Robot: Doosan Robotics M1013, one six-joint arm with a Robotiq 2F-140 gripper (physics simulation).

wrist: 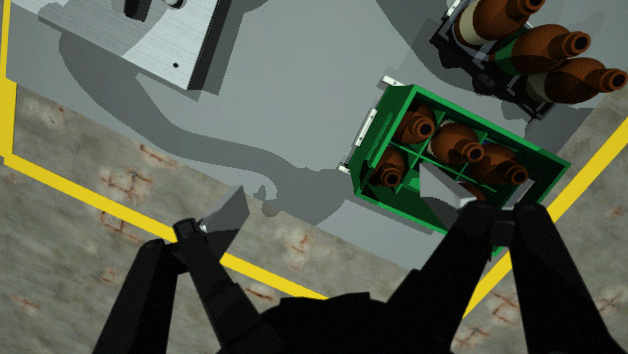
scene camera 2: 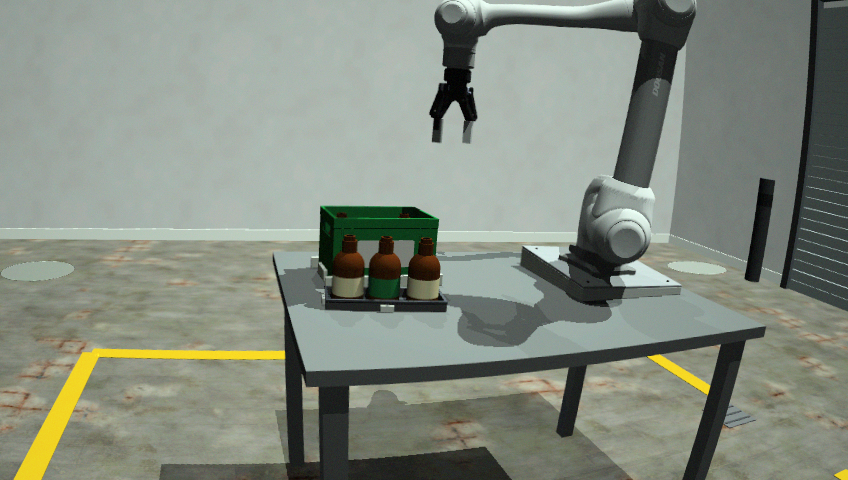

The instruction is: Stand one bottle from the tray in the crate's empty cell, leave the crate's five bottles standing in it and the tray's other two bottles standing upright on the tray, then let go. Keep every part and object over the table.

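Places are measured from the arm's base along level axes (x back, y left, z down), in metres.
Pixels of known places: gripper, fingertip midpoint: (wrist: 329, 190) (scene camera 2: 452, 142); arm's base at its link origin: (scene camera 2: 597, 266).
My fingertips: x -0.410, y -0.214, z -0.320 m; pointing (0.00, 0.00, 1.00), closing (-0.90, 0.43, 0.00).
Observation:
For each thing: its top centre in the pictures, then the offset to it from my fingertips. "*": a spot on its surface instead.
- green crate at its top centre: (wrist: 460, 180) (scene camera 2: 377, 212) dx -0.212, dy +0.005, dz +0.192 m
- fifth bottle at its top centre: (wrist: 484, 220) dx -0.292, dy -0.050, dz +0.204 m
- empty cell at a spot on its surface: (wrist: 412, 184) * dx -0.218, dy -0.068, dz +0.359 m
- dark tray at a spot on its surface: (scene camera 2: 357, 305) * dx -0.359, dy +0.261, dz +0.354 m
- green-labelled bottle at its top centre: (wrist: 581, 43) (scene camera 2: 386, 237) dx -0.284, dy +0.233, dz +0.207 m
My gripper (scene camera 2: 452, 132) (wrist: 329, 190) is open and empty, high above the table and to the right of the crate in the scene view. The green crate (scene camera 2: 386, 228) (wrist: 382, 132) stands behind the tray. In the wrist view, four brown bottles show in it; a fifth bottle (wrist: 471, 190) is partly hidden by a finger. The empty cell (wrist: 412, 184) is the middle one of the row nearer the fingers. Three bottles stand upright on the dark tray (scene camera 2: 357, 305): a green-labelled bottle (scene camera 2: 385, 267) (wrist: 540, 45) between two cream-labelled bottles (scene camera 2: 348, 267) (scene camera 2: 423, 267).
White brackets (wrist: 365, 127) sit beside the crate on the grey table (scene camera 2: 505, 362) (wrist: 295, 90). The robot's metal base plate (scene camera 2: 630, 288) (wrist: 165, 55) is at the table's right in the scene view. The crate and tray stand near the table's left edge there.

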